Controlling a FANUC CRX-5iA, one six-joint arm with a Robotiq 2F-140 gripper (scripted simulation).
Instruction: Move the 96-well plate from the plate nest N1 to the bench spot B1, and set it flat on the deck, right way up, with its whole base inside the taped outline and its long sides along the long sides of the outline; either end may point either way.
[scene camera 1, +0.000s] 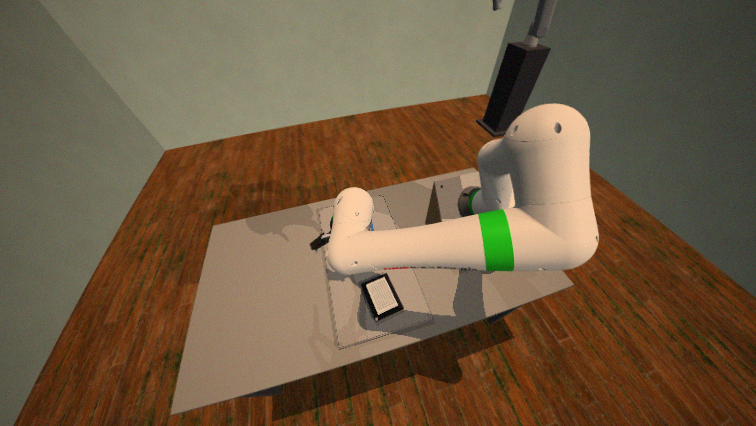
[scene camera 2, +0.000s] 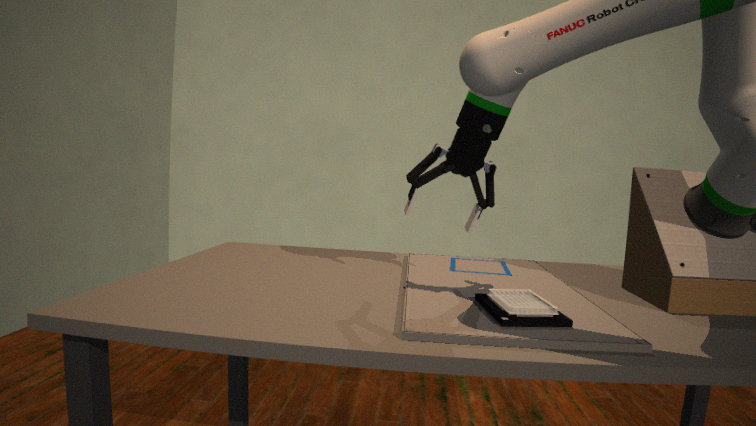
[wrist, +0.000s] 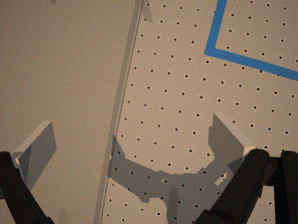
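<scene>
The gripper (scene camera 2: 437, 221) appears in scene camera 2, and the wrist view shows the gripper (wrist: 132, 131) as well. A white 96-well plate (scene camera 2: 524, 303) is part of the scene too, though the plate is out of frame in the wrist view.
</scene>
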